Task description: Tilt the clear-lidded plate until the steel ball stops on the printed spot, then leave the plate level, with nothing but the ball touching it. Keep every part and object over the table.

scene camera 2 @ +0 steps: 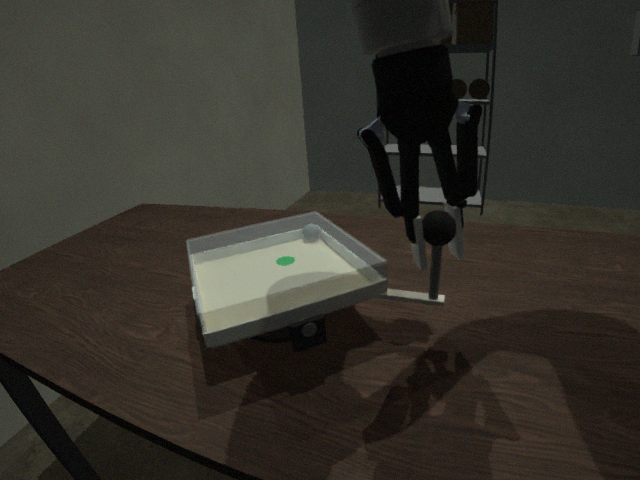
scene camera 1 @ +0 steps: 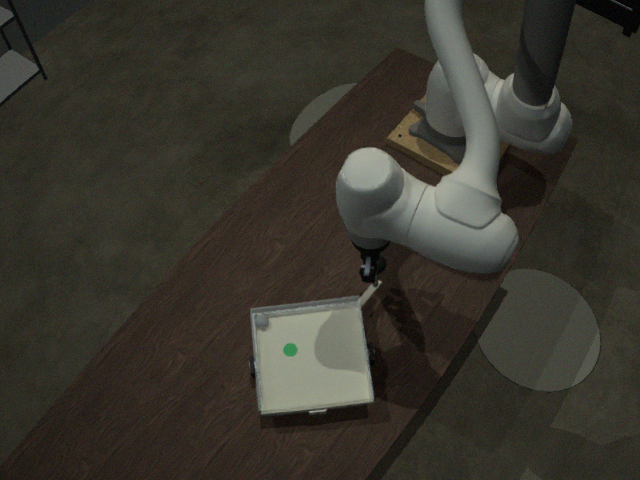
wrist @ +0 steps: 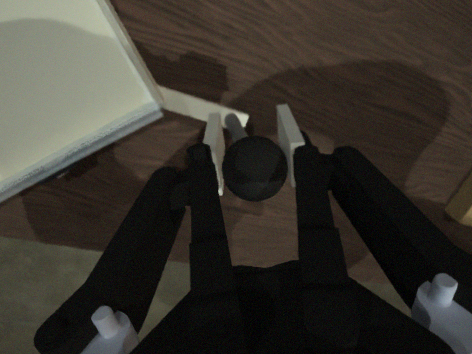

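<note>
The clear-lidded plate (scene camera 1: pixel 315 384) (scene camera 2: pixel 237 294) (wrist: pixel 65 75) is a square pale tray on a dark mount; it looks slightly tilted, its exact lean hard to tell. The steel ball (scene camera 1: pixel 262 321) (scene camera 2: pixel 311 232) rests in a corner, away from the green printed spot (scene camera 1: pixel 290 349) (scene camera 2: pixel 285 260). A pale bar (scene camera 1: pixel 370 293) (scene camera 2: pixel 408 295) (wrist: pixel 190 104) runs from another corner to an upright grey stem (scene camera 2: pixel 435 273) (wrist: pixel 234 126) topped by a black ball knob (scene camera 2: pixel 438 227) (wrist: pixel 255 170). My gripper (scene camera 1: pixel 369 280) (scene camera 2: pixel 437 253) (wrist: pixel 249 126) is shut on the knob, one finger on each side.
The mount's black bracket (scene camera 2: pixel 309 330) (scene camera 1: pixel 371 355) stands under the plate's side. The wooden table (scene camera 1: pixel 206 289) (scene camera 2: pixel 542 279) has its long edge to the right of the plate in scene camera 1. The arm's base stands on a wooden board (scene camera 1: pixel 421 155). A shelf unit (scene camera 2: pixel 492 129) stands behind.
</note>
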